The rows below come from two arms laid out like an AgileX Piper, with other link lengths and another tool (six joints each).
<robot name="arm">
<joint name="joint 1" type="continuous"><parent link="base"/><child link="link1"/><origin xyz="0 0 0.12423"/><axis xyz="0 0 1"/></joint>
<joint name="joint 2" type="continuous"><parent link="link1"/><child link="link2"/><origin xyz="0 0 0" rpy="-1.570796 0 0"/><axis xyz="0 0 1"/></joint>
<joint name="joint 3" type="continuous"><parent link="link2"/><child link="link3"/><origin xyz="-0.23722 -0.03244 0"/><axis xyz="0 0 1"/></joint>
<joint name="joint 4" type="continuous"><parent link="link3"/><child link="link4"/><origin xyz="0.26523 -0.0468 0" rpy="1.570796 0 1.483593"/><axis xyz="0 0 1"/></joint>
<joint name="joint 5" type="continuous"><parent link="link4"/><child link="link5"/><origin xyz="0 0 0" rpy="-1.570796 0 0"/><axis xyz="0 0 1"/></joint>
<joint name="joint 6" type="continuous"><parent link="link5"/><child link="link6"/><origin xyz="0 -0.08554 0" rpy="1.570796 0 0"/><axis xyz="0 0 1"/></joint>
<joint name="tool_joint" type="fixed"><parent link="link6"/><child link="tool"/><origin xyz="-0.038 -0.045 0.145" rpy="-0.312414 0 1.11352"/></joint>
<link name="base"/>
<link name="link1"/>
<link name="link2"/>
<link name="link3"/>
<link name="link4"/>
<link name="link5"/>
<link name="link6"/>
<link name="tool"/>
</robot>
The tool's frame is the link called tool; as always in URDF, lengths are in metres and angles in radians. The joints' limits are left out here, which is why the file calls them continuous.
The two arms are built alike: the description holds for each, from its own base.
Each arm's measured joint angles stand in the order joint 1, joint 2, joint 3, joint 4, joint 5, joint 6.
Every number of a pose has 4 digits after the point. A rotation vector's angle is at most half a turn.
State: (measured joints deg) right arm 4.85 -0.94 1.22 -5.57 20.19 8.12; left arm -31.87 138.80 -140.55 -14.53 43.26 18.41
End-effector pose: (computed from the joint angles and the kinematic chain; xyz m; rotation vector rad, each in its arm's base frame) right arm 0.2615 -0.0326 0.1720 0.7892 1.4515 1.0486; left arm 0.5134 -0.4235 0.2095 1.5086 1.1760 0.3815
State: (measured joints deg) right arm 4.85 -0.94 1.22 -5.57 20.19 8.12; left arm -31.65 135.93 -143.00 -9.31 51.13 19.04
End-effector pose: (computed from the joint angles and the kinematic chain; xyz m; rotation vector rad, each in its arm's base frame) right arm 0.2615 -0.0326 0.1720 0.7892 1.4515 1.0486; left arm 0.5027 -0.4051 0.2270 1.6032 1.1423 0.4551
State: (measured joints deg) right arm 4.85 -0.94 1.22 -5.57 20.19 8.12; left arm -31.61 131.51 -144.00 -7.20 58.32 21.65
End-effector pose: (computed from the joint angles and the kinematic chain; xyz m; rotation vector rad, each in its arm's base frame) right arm 0.2615 -0.0326 0.1720 0.7892 1.4515 1.0486; left arm 0.4820 -0.3891 0.2549 1.6799 1.0915 0.4942
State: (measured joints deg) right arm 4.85 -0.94 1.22 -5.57 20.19 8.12; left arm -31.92 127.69 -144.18 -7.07 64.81 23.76
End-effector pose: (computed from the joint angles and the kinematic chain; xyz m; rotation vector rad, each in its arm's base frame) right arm 0.2615 -0.0326 0.1720 0.7892 1.4515 1.0486; left arm 0.4561 -0.3794 0.2741 1.7486 1.0599 0.4857
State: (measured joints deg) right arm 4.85 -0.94 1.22 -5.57 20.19 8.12; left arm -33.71 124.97 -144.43 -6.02 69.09 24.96
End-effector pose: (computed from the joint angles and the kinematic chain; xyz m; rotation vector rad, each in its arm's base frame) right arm 0.2615 -0.0326 0.1720 0.7892 1.4515 1.0486; left arm 0.4297 -0.3811 0.2880 1.8039 1.0121 0.4830
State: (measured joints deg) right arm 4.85 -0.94 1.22 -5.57 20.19 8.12; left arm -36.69 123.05 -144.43 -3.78 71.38 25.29
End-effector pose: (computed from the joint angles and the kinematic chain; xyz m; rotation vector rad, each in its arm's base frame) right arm 0.2615 -0.0326 0.1720 0.7892 1.4515 1.0486; left arm 0.4054 -0.3904 0.2971 1.8465 0.9559 0.4944
